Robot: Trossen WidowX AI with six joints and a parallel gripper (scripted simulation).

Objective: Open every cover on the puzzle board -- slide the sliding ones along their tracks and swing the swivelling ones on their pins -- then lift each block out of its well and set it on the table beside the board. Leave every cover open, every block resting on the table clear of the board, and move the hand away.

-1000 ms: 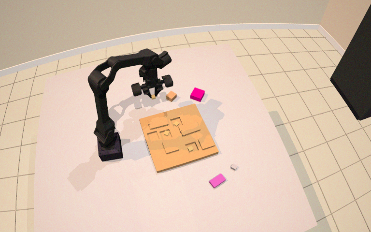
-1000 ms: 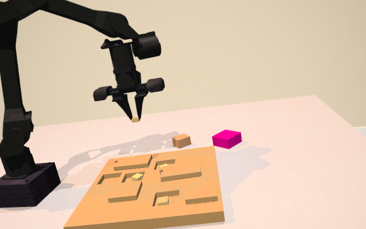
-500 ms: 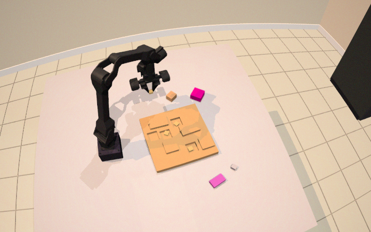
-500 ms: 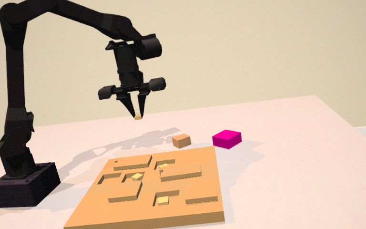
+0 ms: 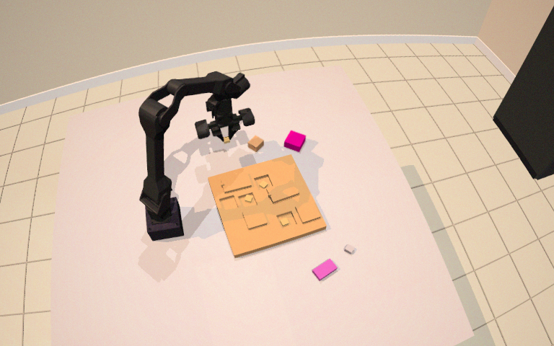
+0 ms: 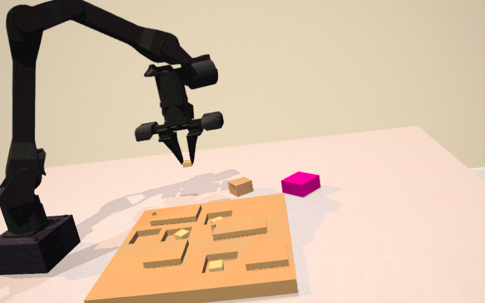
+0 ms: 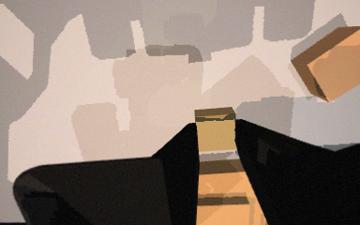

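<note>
My gripper tip is 10 cm short of the orange block, 3 cm to the right of it and 8 cm above it. The rest, counted from my gripper tip: flat pink piece: 22 cm ahead, 48 cm to the right, 8 cm below; then magenta block: 24 cm ahead, 1 cm to the left, 7 cm below; then grey block: 31 cm ahead, 43 cm to the right, 8 cm below.
</note>
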